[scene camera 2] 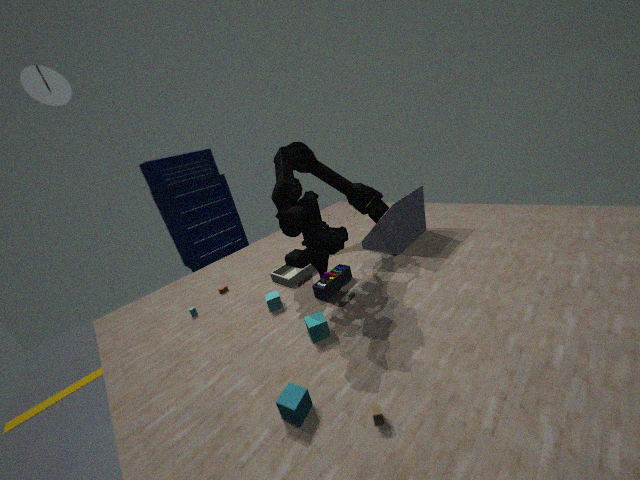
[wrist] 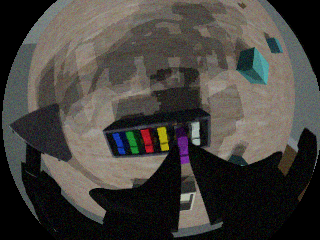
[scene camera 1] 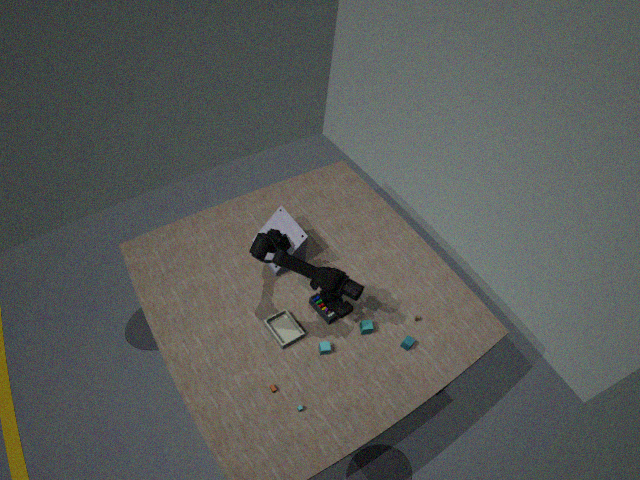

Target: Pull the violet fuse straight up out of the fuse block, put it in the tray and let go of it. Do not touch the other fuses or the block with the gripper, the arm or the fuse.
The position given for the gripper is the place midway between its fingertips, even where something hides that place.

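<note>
The gripper (scene camera 2: 323,273), visible also in the wrist view (wrist: 183,148), holds a violet fuse. A grey tray (scene camera 1: 282,326) is in the scene.
</note>
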